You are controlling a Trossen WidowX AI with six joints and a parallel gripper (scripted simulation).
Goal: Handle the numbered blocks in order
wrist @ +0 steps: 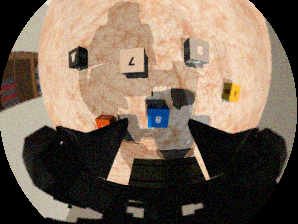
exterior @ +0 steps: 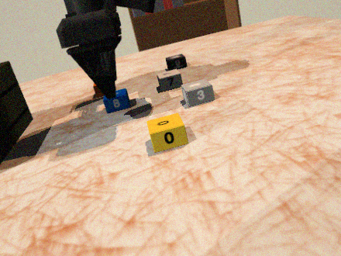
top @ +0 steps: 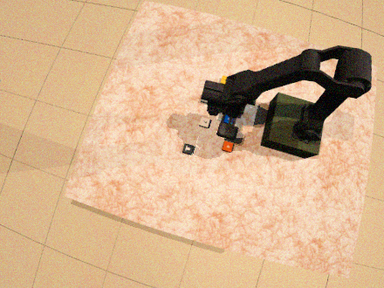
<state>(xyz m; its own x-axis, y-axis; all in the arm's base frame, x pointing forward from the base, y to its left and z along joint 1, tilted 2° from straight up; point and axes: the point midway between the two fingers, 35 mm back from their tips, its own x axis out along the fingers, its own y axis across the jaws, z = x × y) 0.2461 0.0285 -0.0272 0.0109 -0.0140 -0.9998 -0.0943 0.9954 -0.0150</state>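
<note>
My gripper tip is now 20 mm above the blue block. From my gripper tip the other things lie so: white block (80 mm ahead, 40 mm to the left, 20 mm below); then grey block (110 mm ahead, 50 mm to the right, 20 mm below); then orange block (30 mm behind, 100 mm to the left, 20 mm below).
</note>
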